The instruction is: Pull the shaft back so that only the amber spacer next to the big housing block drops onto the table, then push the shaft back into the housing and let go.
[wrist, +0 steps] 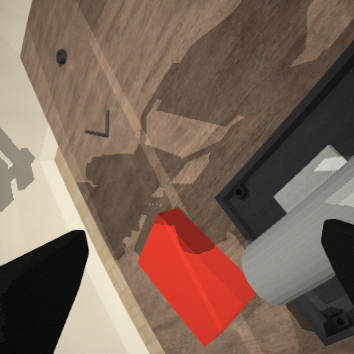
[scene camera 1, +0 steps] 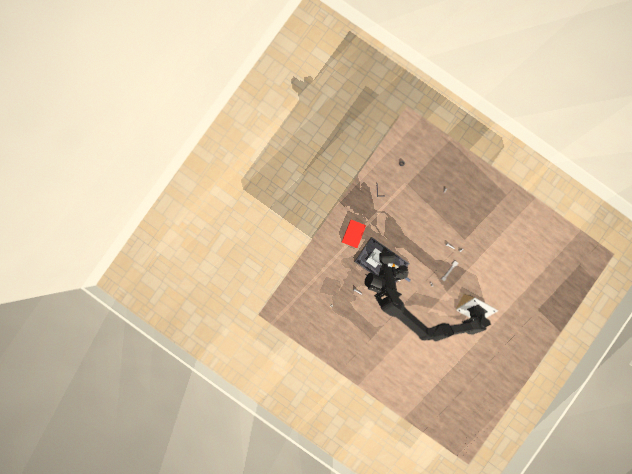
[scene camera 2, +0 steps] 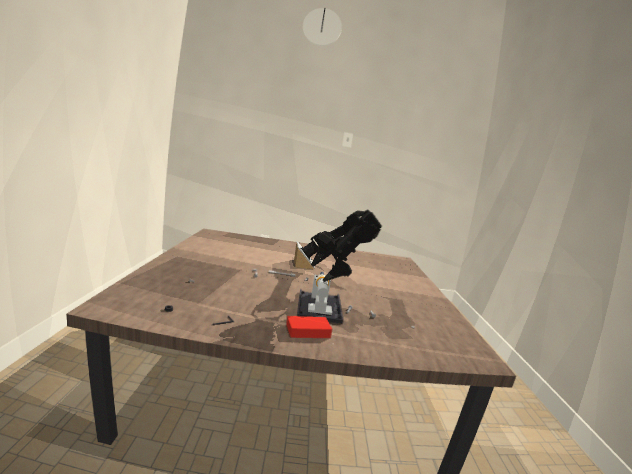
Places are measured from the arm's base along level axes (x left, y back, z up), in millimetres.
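Where they show: gripper, fingertip midpoint: (wrist: 205, 236) (scene camera 2: 317, 273); arm's base, origin of the base link: (scene camera 1: 477, 310) (scene camera 2: 305, 253).
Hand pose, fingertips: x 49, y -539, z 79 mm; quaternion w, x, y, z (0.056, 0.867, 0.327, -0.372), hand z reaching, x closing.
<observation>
Things, the pixels of their top centre, and the offset from my fingertips. "*": a spot on its surface instead.
- small amber spot, surface spot: (scene camera 2: 321, 278) (scene camera 1: 391, 265) * dz -37, dx +18, dy +65 mm
- red block, middle of its top: (wrist: 180, 279) (scene camera 2: 309, 322) (scene camera 1: 354, 233) dz -105, dx -10, dy -157 mm
- hex key, middle of its top: (wrist: 94, 121) (scene camera 2: 221, 319) (scene camera 1: 380, 189) dz -131, dx -270, dy -173 mm
- black nut, middle of its top: (wrist: 58, 55) (scene camera 2: 168, 306) (scene camera 1: 402, 163) dz -125, dx -442, dy -161 mm
- wrench, middle of its top: (scene camera 1: 450, 271) dz -128, dx -137, dy +345 mm
The light grey housing (scene camera 1: 373, 258) (scene camera 2: 320, 295) (wrist: 300, 245) stands on a dark base tray (wrist: 295, 130). In the wrist view its rounded body fills the right side, partly behind one finger. A small amber spot (scene camera 1: 392, 265) (scene camera 2: 321, 278) shows by the top of the housing, close to the fingers; I cannot tell which spacer it is. The shaft cannot be made out clearly, and the arm covers much of that area from above. My gripper (scene camera 1: 394, 265) (wrist: 205, 236) is open with nothing between its fingers. It is above and beside the housing.
A red block (scene camera 1: 353, 233) (scene camera 2: 309, 327) (wrist: 190, 280) lies near the tray, by the table edge. A hex key (scene camera 1: 378, 191) (scene camera 2: 224, 321) (wrist: 107, 125) and a black nut (scene camera 1: 401, 162) (scene camera 2: 168, 308) (wrist: 61, 57) lie farther off. A wrench (scene camera 1: 449, 270) and small bolts lie around the tray.
</observation>
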